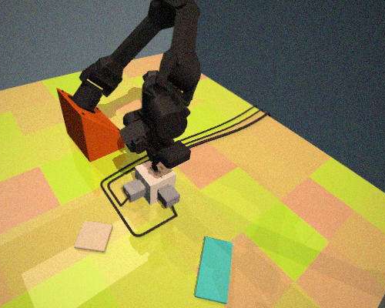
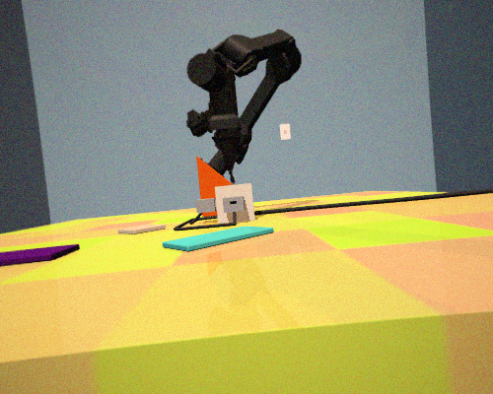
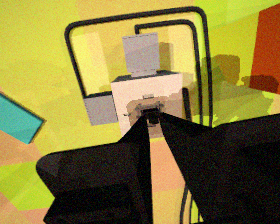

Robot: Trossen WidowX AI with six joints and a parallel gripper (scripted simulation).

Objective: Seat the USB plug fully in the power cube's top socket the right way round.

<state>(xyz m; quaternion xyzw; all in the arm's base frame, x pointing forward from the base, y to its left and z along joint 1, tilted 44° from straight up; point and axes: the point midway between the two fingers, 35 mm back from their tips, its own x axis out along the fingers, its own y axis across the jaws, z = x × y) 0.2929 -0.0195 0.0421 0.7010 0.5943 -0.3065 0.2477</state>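
Right now my gripper tip is 2 cm above the USB plug. Also, from my gripper tip: USB socket (4 cm below, 1 cm to the left); then beige tile (19 cm to the right, 10 cm below, 1 cm ahead); then teal slab (26 cm ahead, 10 cm below, 5 cm to the right).
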